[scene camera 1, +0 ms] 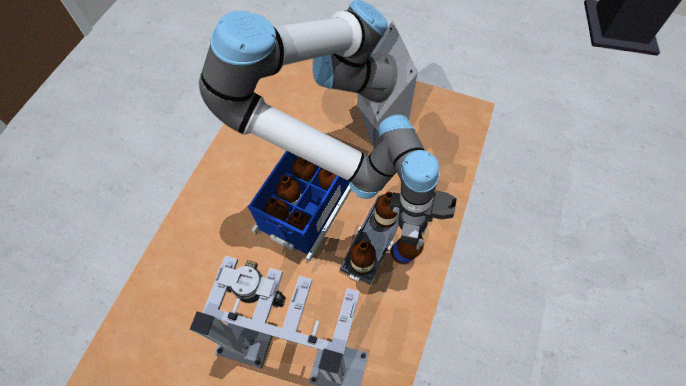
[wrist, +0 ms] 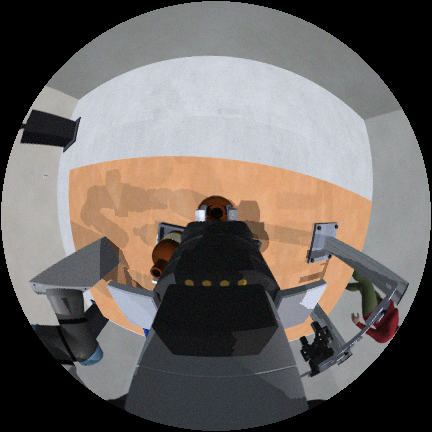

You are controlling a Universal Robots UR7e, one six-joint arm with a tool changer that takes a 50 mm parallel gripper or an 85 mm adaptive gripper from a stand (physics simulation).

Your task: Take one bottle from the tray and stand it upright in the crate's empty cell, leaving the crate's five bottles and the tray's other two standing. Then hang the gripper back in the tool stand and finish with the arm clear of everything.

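Observation:
The gripper is shut on the neck of a brown bottle with a blue label. This bottle is roughly upright, low beside the tray's right side; whether it touches the mat cannot be told. The dark tray holds two upright bottles with cream labels, one near the front and one at the back; one tray bottle also shows in the wrist view. The blue crate holds five upright bottles; its empty cell is on the right side. The tool stand is in front.
A second tool hangs in the stand's left bay. The stand's other bay, on the right, is empty. The forearm passes over the crate's back end. A white rail runs along the crate's right side. A person in red shows beyond the stand.

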